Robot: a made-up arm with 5 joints.
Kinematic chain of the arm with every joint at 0, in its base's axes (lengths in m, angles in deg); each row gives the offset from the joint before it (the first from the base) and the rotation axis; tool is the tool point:
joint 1: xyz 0 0 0.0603 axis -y
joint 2: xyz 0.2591 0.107 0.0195 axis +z
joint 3: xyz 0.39 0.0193 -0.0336 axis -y
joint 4: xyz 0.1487 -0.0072 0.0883 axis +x
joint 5: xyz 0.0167 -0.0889 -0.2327 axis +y
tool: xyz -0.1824 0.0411 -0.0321
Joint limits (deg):
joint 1: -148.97..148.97
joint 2: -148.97..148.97
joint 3: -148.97..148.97
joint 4: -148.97..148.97
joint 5: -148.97..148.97
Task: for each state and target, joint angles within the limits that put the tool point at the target. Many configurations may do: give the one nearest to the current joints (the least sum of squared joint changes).
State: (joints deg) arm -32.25 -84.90 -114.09 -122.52 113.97
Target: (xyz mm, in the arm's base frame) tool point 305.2 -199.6 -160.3
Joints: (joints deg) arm 6.24 -84.59 -146.99 -119.27 110.53
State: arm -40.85 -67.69 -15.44 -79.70 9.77
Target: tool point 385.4 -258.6 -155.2
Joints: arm -43.26 -40.47 5.90 -85.84 27.36
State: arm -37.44 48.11 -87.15 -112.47 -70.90
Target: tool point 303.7 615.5 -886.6
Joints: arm -64.61 47.46 -82.23 -144.47 -84.79
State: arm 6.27 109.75 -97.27 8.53 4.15
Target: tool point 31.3 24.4 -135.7
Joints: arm 10.12 148.97 -66.21 35.66 -54.30
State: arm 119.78 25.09 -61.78 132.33 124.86
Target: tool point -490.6 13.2 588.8
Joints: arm 148.92 -22.03 -95.57 114.87 104.45
